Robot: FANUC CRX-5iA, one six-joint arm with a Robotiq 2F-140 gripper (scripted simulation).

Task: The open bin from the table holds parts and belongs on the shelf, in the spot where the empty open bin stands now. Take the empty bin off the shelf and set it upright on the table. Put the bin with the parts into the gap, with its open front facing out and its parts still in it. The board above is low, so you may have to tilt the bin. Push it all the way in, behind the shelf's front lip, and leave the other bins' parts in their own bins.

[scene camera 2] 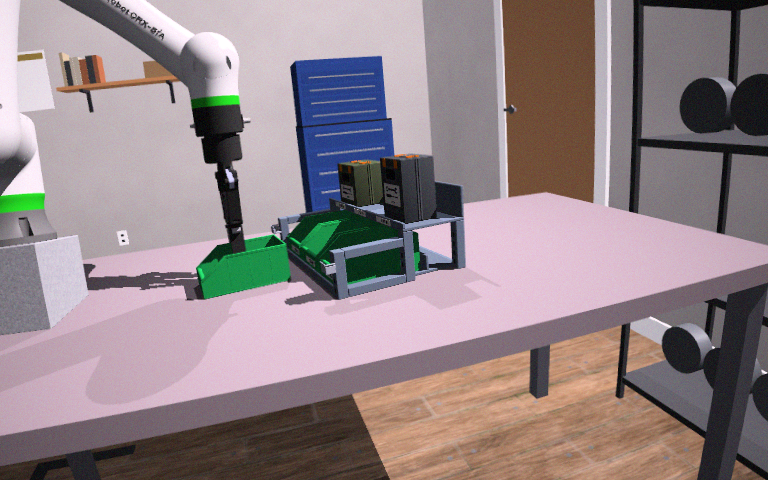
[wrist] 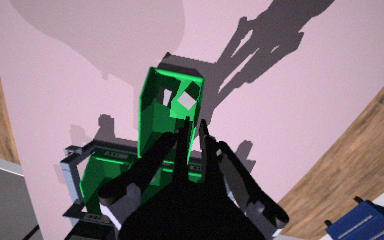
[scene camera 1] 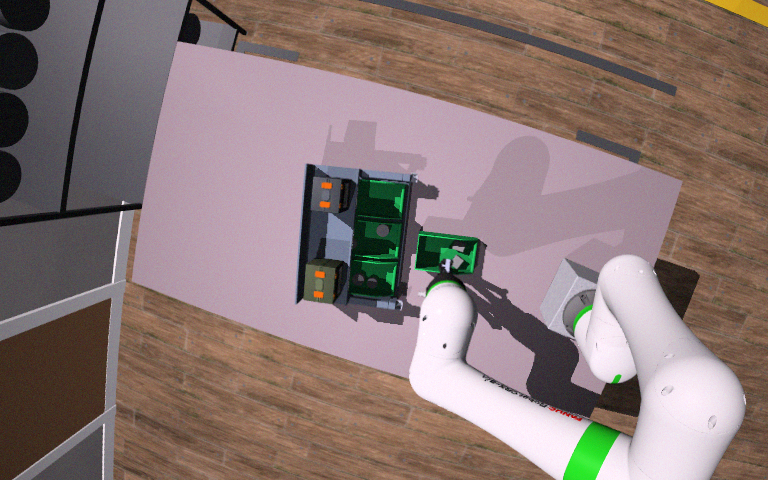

Observation:
The pictures show: the gripper, a grey shelf and a dark grey box.
The gripper also shows in the wrist view.

